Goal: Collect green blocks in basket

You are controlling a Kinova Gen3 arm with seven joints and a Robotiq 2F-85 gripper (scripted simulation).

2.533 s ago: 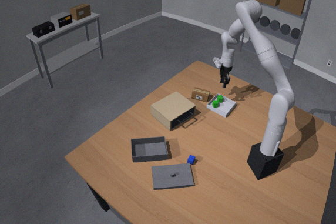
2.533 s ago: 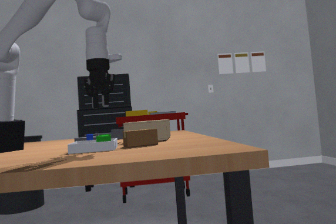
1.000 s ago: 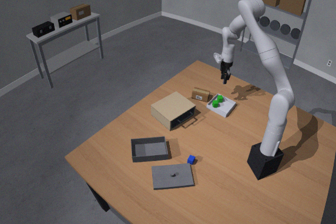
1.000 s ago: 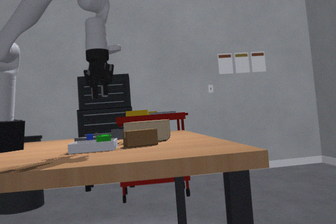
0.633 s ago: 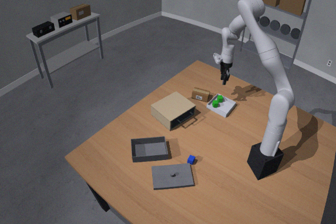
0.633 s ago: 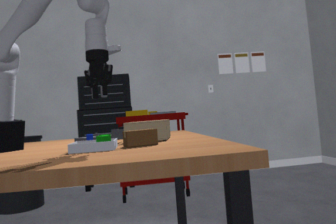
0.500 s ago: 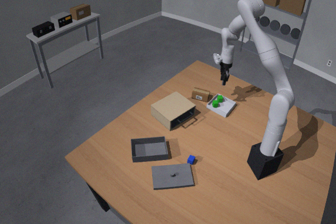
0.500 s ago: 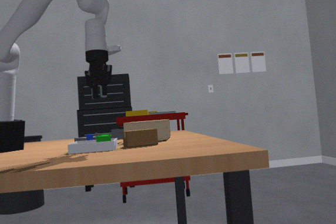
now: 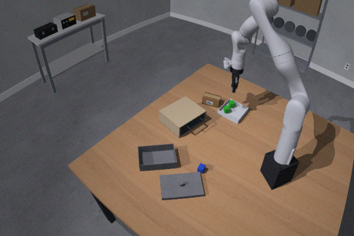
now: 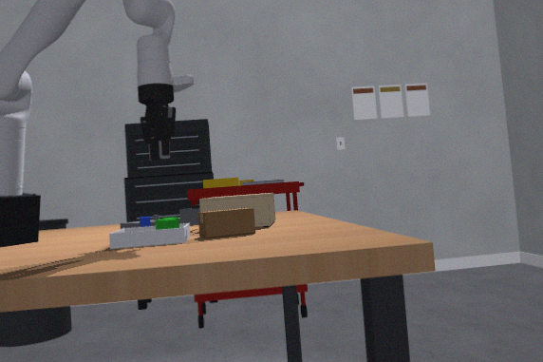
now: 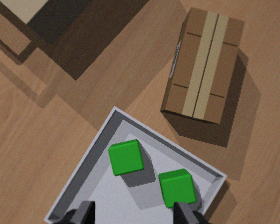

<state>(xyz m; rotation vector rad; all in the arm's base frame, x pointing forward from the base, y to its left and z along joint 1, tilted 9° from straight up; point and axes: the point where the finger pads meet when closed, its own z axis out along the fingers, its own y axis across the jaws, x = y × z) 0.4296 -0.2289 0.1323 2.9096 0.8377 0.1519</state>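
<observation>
My gripper is now 59 cm to the right of the grey lid, 17 cm above it and 11 cm past it. The rest, counted from my hand: cardboard box 15 cm below, 13 cm ahead; drawer 25 cm to the left, 15 cm below, 14 cm ahead; white basket 18 cm below, 2 cm to the right, 2 cm behind.
</observation>
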